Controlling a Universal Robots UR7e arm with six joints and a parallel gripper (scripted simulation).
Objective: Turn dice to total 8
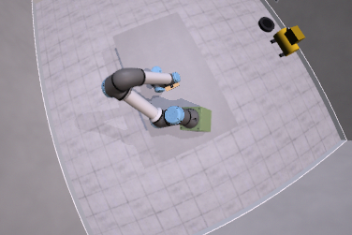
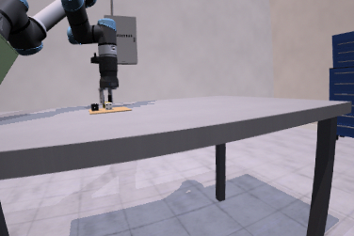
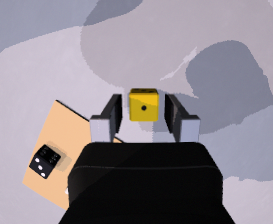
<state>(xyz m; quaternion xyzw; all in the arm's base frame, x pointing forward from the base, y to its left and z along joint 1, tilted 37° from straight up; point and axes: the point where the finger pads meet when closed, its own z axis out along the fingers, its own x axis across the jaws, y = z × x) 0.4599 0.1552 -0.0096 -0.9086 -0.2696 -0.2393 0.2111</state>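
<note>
The yellow die lies 20 mm below my hand. From my hand the other things lie so: mat 120 mm to the right, 40 mm below; then white die 120 mm to the right, 20 mm below.
</note>
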